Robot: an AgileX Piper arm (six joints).
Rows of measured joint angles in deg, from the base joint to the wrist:
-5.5, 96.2, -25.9, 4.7, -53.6, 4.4
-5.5, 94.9, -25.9, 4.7, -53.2, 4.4
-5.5, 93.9, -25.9, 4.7, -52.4, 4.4
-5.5, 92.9, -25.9, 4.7, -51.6, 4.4
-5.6, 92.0, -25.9, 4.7, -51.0, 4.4
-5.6, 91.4, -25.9, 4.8, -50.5, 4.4
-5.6, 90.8, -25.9, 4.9, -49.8, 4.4
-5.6, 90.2, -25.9, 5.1, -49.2, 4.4
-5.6, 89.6, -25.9, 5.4, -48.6, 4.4
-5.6, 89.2, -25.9, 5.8, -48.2, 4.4
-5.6, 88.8, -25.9, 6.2, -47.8, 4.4
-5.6, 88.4, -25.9, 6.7, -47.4, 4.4
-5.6, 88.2, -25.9, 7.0, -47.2, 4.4
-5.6, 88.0, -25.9, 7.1, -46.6, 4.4
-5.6, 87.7, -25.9, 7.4, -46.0, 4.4
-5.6, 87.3, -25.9, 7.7, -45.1, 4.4
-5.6, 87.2, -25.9, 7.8, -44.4, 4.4
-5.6, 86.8, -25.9, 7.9, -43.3, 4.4
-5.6, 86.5, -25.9, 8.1, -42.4, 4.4
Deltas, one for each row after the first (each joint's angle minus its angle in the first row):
0.0, -1.3, 0.0, 0.0, 0.4, 0.0
0.0, -2.3, 0.0, 0.0, 1.2, 0.0
0.0, -3.3, 0.0, 0.0, 2.0, 0.0
-0.1, -4.2, 0.0, 0.0, 2.6, 0.0
-0.1, -4.8, 0.0, 0.1, 3.1, 0.0
-0.1, -5.4, 0.0, 0.2, 3.8, 0.0
-0.1, -6.0, 0.0, 0.4, 4.4, 0.0
-0.1, -6.6, 0.0, 0.7, 5.0, 0.0
-0.1, -7.0, 0.0, 1.1, 5.4, 0.0
-0.1, -7.4, 0.0, 1.5, 5.8, 0.0
-0.1, -7.8, 0.0, 2.0, 6.2, 0.0
-0.1, -8.0, 0.0, 2.3, 6.4, 0.0
-0.1, -8.2, 0.0, 2.4, 7.0, 0.0
-0.1, -8.5, 0.0, 2.7, 7.6, 0.0
-0.1, -8.9, 0.0, 3.0, 8.5, 0.0
-0.1, -9.0, 0.0, 3.1, 9.2, 0.0
-0.1, -9.4, 0.0, 3.2, 10.3, 0.0
-0.1, -9.7, 0.0, 3.4, 11.2, 0.0

